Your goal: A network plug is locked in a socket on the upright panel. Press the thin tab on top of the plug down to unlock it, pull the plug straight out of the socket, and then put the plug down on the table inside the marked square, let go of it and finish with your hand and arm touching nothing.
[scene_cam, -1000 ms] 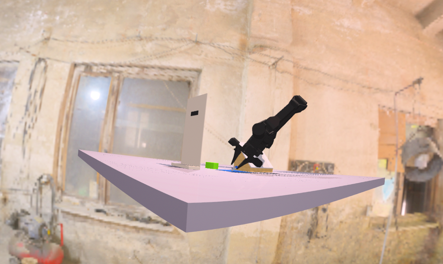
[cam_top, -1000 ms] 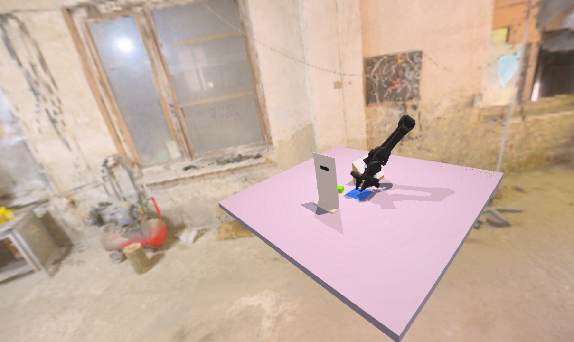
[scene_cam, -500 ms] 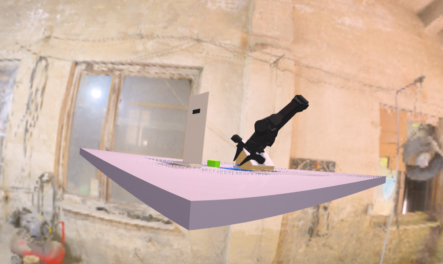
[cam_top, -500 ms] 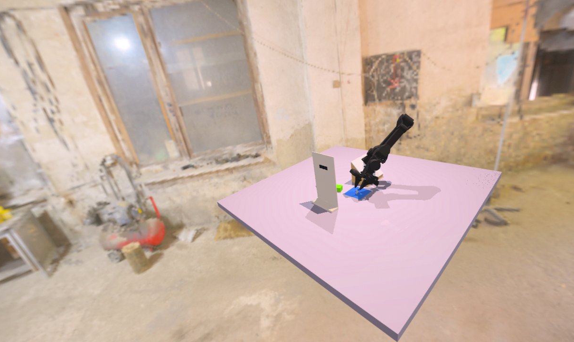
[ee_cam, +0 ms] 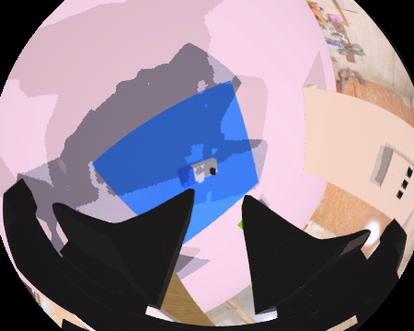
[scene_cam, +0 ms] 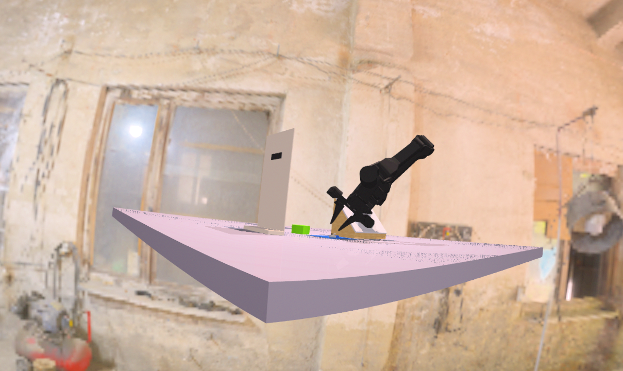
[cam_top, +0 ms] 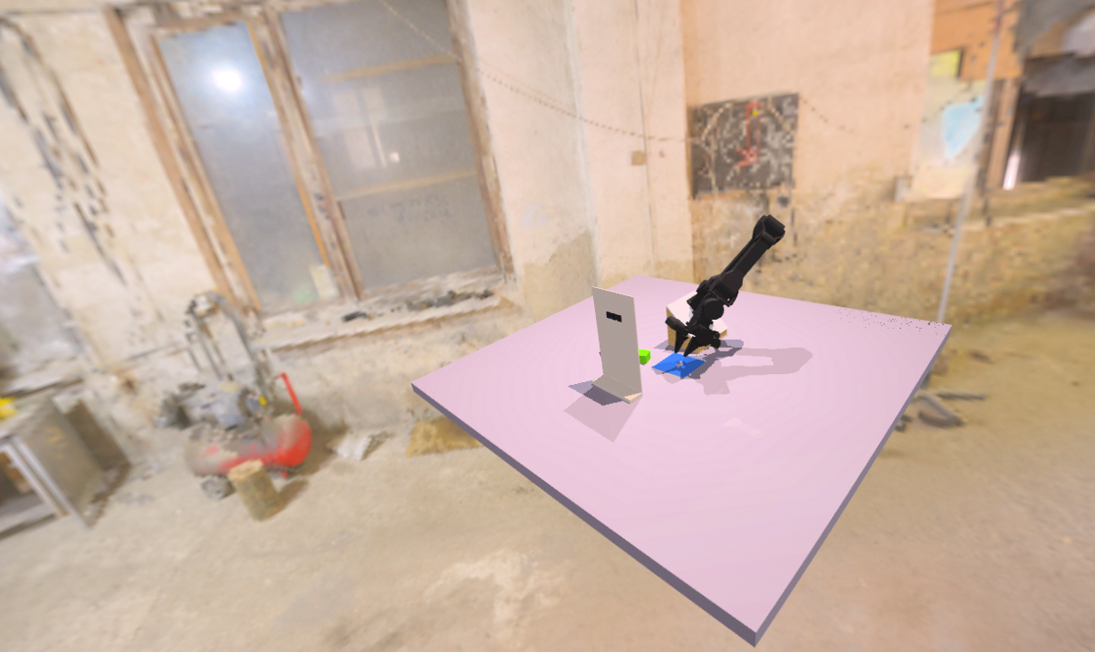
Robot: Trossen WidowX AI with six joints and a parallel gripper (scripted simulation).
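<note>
The grey plug lies 10 mm ahead of my gripper tip and 30 mm below it. The rest, counted from my gripper tip: beige upright panel: 210 mm ahead, 70 mm to the right, 110 mm above.
</note>
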